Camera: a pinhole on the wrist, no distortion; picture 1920 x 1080 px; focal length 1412.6 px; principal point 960.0 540.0 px. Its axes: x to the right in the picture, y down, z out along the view. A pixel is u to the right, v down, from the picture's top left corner.
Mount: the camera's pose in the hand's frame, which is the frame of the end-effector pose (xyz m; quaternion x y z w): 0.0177 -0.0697 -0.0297 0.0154 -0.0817 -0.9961 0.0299
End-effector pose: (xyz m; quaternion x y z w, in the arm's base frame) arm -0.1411 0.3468 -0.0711 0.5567 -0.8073 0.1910 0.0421
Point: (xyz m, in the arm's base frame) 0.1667 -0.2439 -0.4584
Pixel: outside the picture
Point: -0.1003 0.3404 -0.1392
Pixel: 1490.0 103.3
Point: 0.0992 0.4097 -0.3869
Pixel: outside the picture
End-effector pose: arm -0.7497 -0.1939 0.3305 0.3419 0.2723 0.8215 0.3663
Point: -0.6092 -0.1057 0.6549
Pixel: 510.0 90.4
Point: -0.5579 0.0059 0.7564
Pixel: 325.7 314.9
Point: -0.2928 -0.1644 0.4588
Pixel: 1476.1 890.6
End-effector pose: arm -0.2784 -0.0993 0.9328 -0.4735 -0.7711 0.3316 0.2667
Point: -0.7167 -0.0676 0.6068
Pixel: 501.7 574.1
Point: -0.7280 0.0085 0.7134
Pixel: 168.8 745.8
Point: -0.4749 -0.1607 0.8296
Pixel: 933.6 663.9
